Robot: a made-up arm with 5 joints.
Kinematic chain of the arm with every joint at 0, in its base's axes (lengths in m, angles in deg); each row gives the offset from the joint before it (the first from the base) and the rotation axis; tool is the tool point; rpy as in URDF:
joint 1: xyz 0.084 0 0.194 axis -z
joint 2: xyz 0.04 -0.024 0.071 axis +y
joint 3: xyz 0.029 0 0.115 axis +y
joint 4: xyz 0.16 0 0.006 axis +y
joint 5: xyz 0.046 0.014 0 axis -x
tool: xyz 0 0 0 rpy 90 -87.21 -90
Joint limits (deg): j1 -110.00..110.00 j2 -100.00..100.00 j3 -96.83..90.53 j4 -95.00..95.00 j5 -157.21..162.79
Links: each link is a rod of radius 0.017 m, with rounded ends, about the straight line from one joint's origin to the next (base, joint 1, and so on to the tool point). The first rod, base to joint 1, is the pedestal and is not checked.
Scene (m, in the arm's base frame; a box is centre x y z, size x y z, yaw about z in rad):
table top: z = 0
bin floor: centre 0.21 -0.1 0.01 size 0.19 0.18 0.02 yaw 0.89
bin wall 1: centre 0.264 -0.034 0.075 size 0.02 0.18 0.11 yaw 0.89
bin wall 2: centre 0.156 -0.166 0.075 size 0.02 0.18 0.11 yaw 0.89
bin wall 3: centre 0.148 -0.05 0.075 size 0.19 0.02 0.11 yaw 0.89
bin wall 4: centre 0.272 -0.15 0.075 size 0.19 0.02 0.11 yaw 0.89
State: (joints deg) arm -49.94 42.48 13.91 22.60 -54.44
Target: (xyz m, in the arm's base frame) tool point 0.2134 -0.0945 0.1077
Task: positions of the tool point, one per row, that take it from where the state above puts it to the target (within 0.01 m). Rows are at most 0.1 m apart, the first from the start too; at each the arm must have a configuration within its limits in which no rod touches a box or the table.
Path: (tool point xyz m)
1: 0.2755 0.1277 0.1644
2: 0.2889 0.0738 0.1732
3: 0.2874 0.0210 0.1815
4: 0.2724 -0.0267 0.1890
5: 0.2466 -0.0660 0.1958
6: 0.2134 -0.0945 0.2018
7: 0.2186 -0.0978 0.1811
8: 0.2206 -0.0991 0.1580
9: 0.2190 -0.0981 0.1332
10: 0.2134 -0.0945 0.1077

